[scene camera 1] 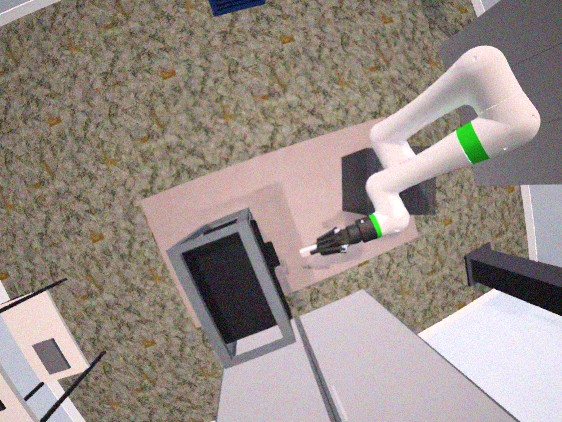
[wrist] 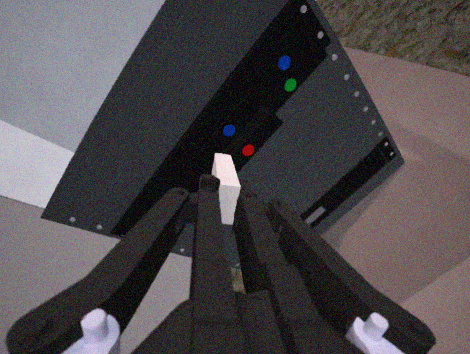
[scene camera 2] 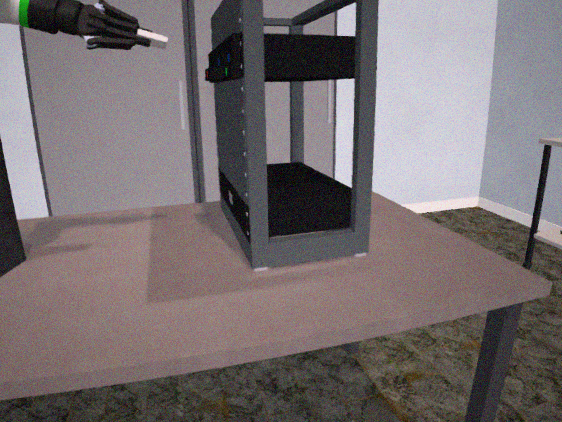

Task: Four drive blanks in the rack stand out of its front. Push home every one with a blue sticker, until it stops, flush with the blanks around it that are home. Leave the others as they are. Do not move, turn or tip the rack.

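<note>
Scene camera 2 shows the gripper [scene camera 2: 166,43] together with a grey rack [scene camera 2: 259,200]. In scene camera 1 the gripper [scene camera 1: 301,253] appears again, and the wrist view has the gripper [wrist: 220,168] too.
</note>
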